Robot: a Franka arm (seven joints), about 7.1 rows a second.
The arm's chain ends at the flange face. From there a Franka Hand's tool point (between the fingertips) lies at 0.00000 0.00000 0.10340 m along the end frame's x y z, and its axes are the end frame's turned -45 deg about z.
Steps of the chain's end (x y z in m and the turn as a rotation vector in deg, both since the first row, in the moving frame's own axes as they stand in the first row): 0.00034, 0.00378, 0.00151, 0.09, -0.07, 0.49; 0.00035, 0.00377, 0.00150, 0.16, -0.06, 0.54; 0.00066, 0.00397, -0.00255, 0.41, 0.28, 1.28; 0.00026, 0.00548, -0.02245, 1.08, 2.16, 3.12; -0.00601, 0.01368, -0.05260, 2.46, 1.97, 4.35; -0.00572, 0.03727, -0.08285, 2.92, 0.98, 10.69
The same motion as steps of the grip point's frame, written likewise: -0.00241, 0.00271, 0.00151, 0.11, 0.01, 0.49; -0.00229, 0.00263, 0.00150, 0.16, 0.07, 0.54; -0.00146, 0.00312, -0.00255, 0.09, 0.49, 1.28; 0.00040, 0.00555, -0.02254, -0.76, 2.29, 3.12; -0.00825, 0.00501, -0.05276, 0.35, 3.13, 4.35; -0.02522, 0.02031, -0.08300, 1.37, 2.76, 10.69
